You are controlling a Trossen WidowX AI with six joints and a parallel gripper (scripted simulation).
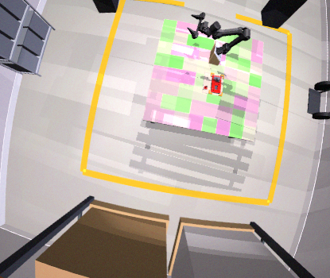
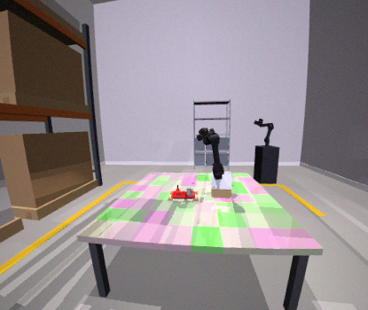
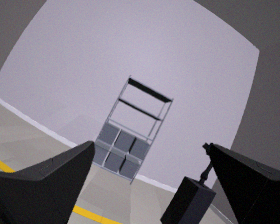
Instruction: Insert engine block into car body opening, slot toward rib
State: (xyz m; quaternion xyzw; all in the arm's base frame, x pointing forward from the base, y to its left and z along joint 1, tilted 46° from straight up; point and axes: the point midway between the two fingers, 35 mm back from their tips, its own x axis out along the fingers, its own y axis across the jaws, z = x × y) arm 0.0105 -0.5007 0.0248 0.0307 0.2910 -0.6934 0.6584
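Right now my gripper tip is 490 mm above the grey striped engine block, 430 mm to the right of it and 200 mm short of it.
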